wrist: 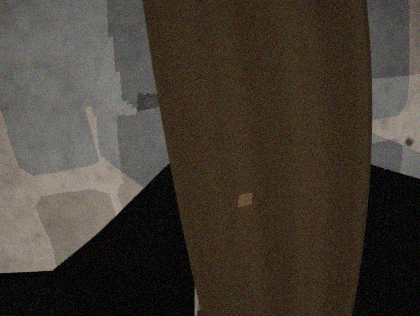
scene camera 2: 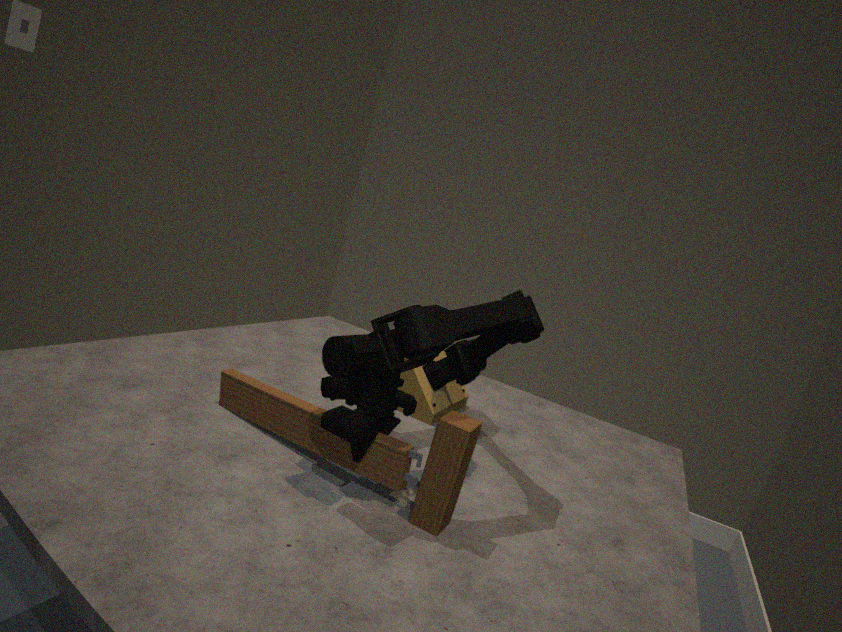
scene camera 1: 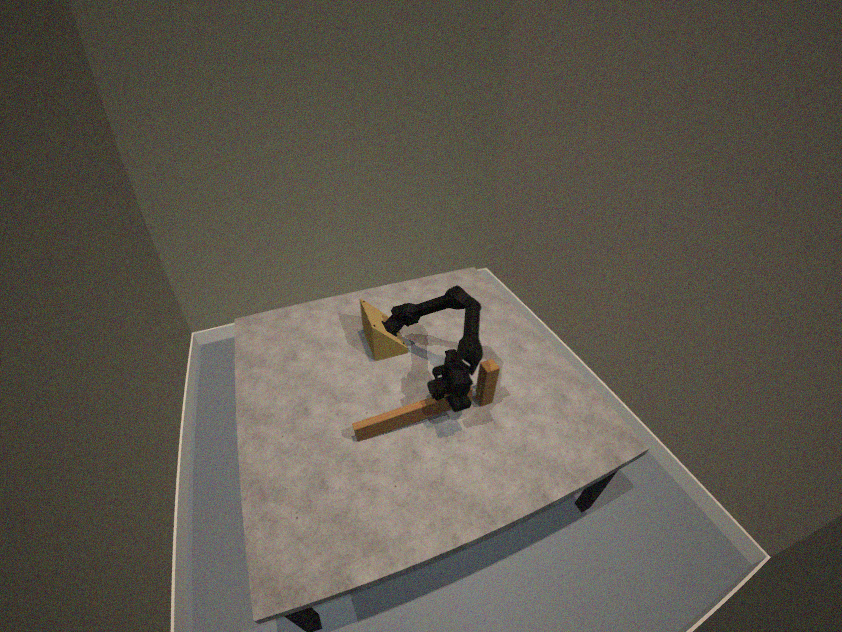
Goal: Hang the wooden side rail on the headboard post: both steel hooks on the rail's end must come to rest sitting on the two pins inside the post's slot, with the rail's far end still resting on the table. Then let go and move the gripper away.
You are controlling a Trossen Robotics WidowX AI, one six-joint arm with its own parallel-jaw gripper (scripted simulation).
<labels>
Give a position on a wooden side rail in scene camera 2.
At 387, 461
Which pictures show my gripper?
The wrist view, scene camera 2 and scene camera 1: all of them.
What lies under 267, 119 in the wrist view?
A wooden side rail.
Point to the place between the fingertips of my gripper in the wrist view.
235, 168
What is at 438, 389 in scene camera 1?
My gripper.
</labels>
